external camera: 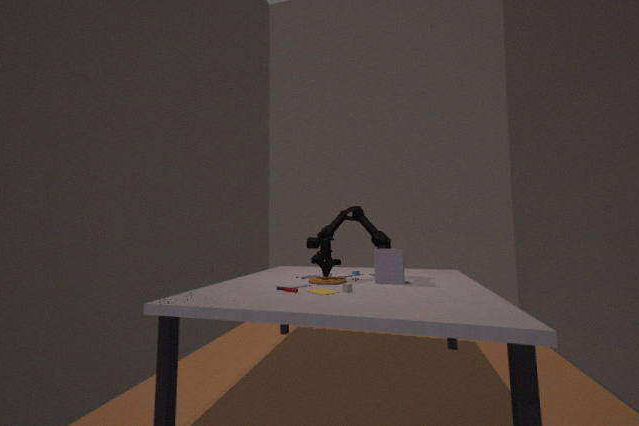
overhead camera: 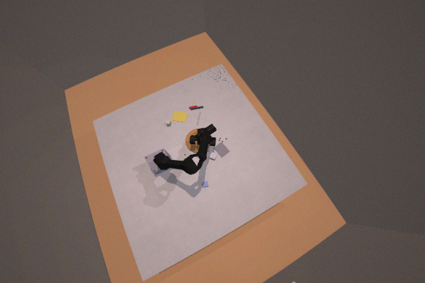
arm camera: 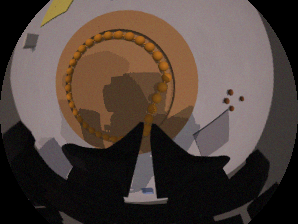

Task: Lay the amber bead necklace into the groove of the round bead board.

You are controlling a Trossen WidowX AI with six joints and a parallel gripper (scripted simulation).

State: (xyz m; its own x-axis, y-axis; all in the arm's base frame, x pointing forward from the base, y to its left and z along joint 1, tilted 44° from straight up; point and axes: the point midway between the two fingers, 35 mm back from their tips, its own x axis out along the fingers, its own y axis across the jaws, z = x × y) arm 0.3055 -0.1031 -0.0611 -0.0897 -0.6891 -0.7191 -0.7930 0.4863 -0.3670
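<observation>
The round bead board lies 5 cm to the left of my gripper tip, 2 cm behind it and 1 cm below it. Also, from my gripper tip: blue cube 27 cm to the right, 14 cm behind, 1 cm below; then thin grey bar 23 cm to the left, 8 cm ahead, 1 cm below; then grey square plate 11 cm to the right, 10 cm ahead, 1 cm below.
</observation>
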